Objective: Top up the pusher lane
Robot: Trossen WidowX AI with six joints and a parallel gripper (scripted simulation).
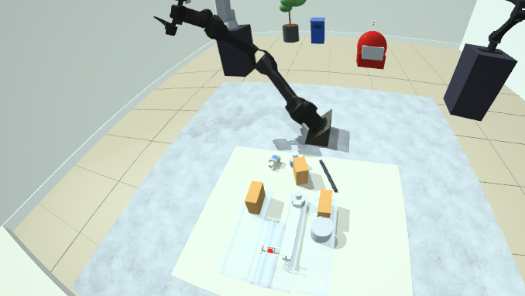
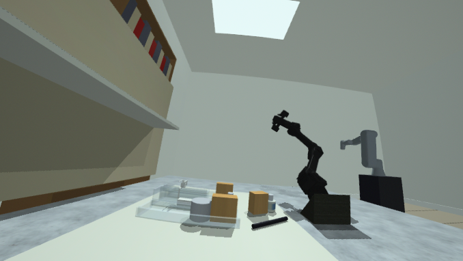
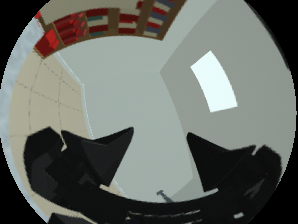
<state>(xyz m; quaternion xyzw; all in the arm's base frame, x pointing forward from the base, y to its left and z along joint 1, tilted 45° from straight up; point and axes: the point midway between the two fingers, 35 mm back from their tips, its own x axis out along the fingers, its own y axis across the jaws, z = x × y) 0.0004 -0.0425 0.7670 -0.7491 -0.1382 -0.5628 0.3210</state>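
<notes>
My gripper tip is now 68 cm to the right of the black rod, 57 cm above it and 13 cm short of it. From my gripper tip the other things lie so: red dot: 62 cm to the left, 50 cm below, 46 cm ahead; clear pusher lane: 63 cm to the left, 55 cm below, 42 cm ahead.
</notes>
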